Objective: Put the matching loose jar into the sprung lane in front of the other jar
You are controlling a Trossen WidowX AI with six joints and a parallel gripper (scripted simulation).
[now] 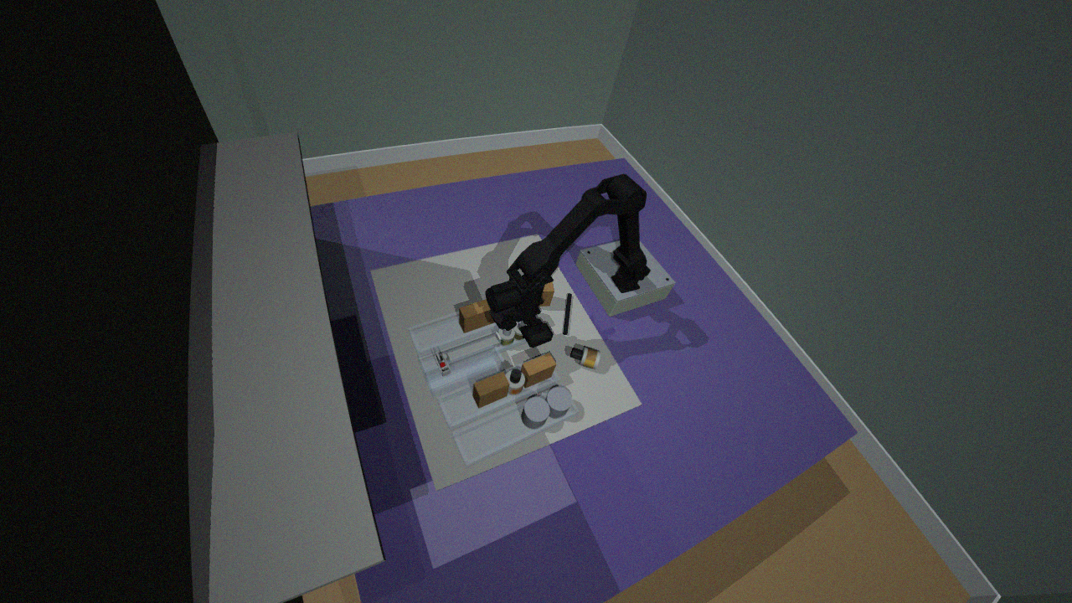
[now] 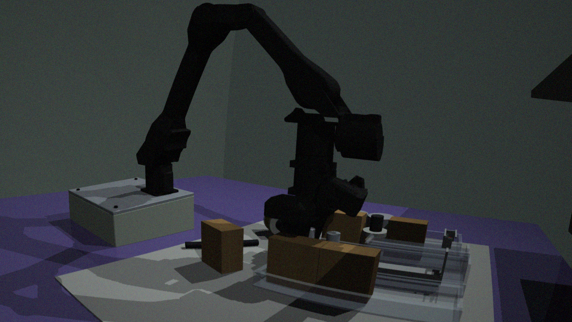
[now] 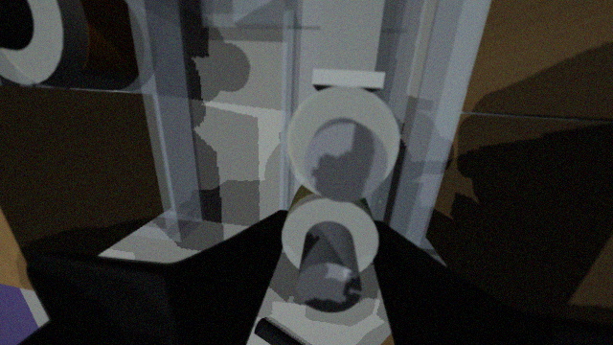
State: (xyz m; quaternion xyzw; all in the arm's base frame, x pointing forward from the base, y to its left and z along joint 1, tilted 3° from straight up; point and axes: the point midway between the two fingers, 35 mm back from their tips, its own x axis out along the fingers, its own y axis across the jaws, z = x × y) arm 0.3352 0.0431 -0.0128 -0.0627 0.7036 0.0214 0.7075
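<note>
My gripper tip is 90 mm past the brown box, 100 mm to the left of it and 10 mm below it. Also, from my gripper tip: red mark 220 mm ahead, 70 mm to the left, 40 mm above; then black rod 160 mm behind, 30 mm to the right, 20 mm below; then pusher plate 150 mm ahead, 50 mm to the left, 20 mm above.
</note>
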